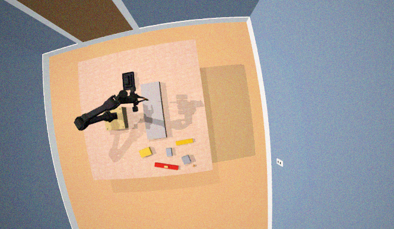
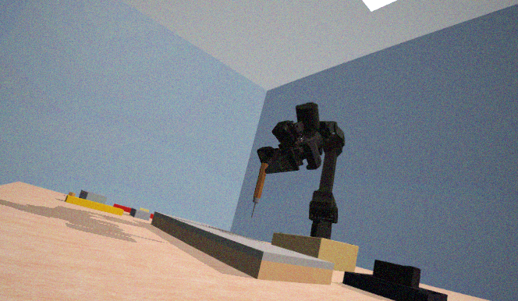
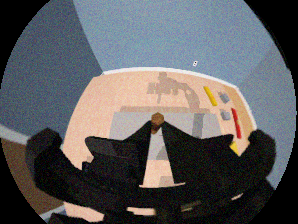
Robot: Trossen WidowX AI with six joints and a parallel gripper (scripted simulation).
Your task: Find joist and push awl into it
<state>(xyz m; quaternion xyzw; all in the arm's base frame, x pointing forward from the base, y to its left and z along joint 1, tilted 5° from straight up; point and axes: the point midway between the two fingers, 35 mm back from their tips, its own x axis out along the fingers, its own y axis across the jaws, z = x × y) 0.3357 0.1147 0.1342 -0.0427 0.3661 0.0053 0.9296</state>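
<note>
My gripper tip is now 50 mm above the awl. From my gripper tip the other things lie so: green light 250 mm to the left, 220 mm behind, 130 mm below; dark tray 220 mm to the left, 220 mm behind, 180 mm below; stud finder 240 mm to the left, 220 mm behind, 150 mm below.
</note>
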